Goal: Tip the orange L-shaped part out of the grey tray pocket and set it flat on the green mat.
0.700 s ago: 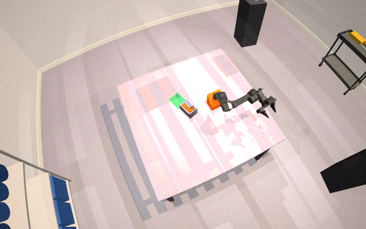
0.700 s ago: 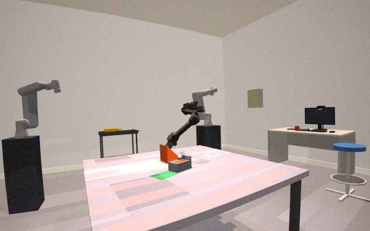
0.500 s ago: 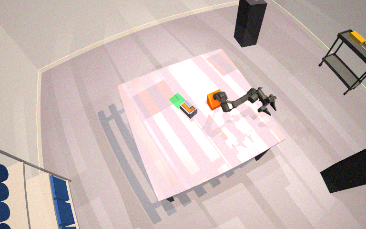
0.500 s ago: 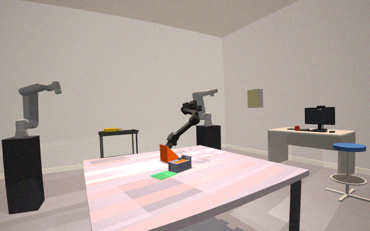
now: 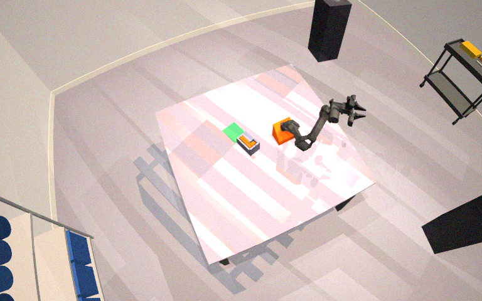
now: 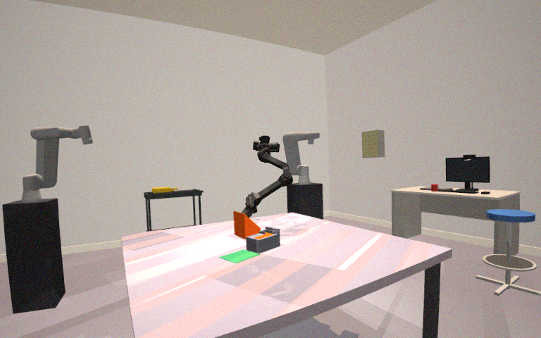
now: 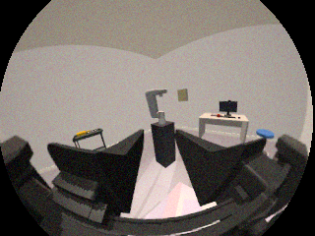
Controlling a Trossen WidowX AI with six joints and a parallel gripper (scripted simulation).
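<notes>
Now: the orange L-shaped part 610 mm ahead of my gripper tip, 310 mm to the right of it and 500 mm below it. Also, from my gripper tip: green mat (680 mm ahead, 460 mm to the right, 560 mm below).
</notes>
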